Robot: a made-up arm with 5 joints. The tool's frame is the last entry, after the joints.
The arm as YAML. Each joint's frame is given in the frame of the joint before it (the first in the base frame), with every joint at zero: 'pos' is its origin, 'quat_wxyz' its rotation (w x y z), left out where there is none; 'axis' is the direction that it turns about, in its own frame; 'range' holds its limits. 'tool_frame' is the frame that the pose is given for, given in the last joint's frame.
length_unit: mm
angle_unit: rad
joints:
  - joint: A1
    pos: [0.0, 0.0, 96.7]
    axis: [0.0, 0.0, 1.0]
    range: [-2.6, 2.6]
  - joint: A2
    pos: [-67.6, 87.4, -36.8]
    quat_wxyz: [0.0, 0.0, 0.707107, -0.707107]
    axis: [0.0, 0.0, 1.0]
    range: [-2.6, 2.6]
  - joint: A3
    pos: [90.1, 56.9, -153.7]
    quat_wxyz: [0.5, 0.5, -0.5, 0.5]
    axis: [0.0, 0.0, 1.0]
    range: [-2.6, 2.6]
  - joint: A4
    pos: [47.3, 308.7, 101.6]
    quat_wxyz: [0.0, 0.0, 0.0, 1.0]
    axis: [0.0, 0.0, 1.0]
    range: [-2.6, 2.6]
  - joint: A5
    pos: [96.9, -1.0, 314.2]
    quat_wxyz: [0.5, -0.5, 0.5, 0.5]
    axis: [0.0, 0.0, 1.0]
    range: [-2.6, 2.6]
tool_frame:
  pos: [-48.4, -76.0, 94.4]
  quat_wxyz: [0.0, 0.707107, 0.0, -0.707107]
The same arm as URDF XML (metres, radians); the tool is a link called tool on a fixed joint. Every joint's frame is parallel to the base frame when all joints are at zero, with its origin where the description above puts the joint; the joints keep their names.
<robot name="arm">
  <joint name="A1" type="revolute">
    <parent link="base_link"/>
    <child link="link1"/>
    <origin xyz="0 0 0.0967" rpy="0 0 0"/>
    <axis xyz="0 0 1"/>
    <limit lower="-2.6" upper="2.6"/>
  </joint>
  <joint name="A2" type="revolute">
    <parent link="link1"/>
    <child link="link2"/>
    <origin xyz="-0.0676 0.0874 -0.0368" rpy="0 0 0"/>
    <axis xyz="0 -1 0"/>
    <limit lower="-2.6" upper="2.6"/>
  </joint>
  <joint name="A3" type="revolute">
    <parent link="link2"/>
    <child link="link3"/>
    <origin xyz="-0.0901 0.1537 -0.0569" rpy="0 0 0"/>
    <axis xyz="0 0 1"/>
    <limit lower="-2.6" upper="2.6"/>
  </joint>
  <joint name="A4" type="revolute">
    <parent link="link3"/>
    <child link="link4"/>
    <origin xyz="0.3087 -0.0473 0.1016" rpy="0 0 0"/>
    <axis xyz="0 0 1"/>
    <limit lower="-2.6" upper="2.6"/>
  </joint>
  <joint name="A5" type="revolute">
    <parent link="link4"/>
    <child link="link5"/>
    <origin xyz="0.001 0.0969 0.3142" rpy="0 0 0"/>
    <axis xyz="-1 0 0"/>
    <limit lower="-2.6" upper="2.6"/>
  </joint>
  <joint name="tool_joint" type="fixed">
    <parent link="link5"/>
    <child link="tool"/>
    <origin xyz="-0.0944 0.076 0.0484" rpy="0 0 0"/>
  </joint>
  <link name="base_link"/>
  <link name="link1"/>
  <link name="link2"/>
  <link name="link3"/>
  <link name="link4"/>
  <link name="link5"/>
  <link name="tool"/>
</robot>

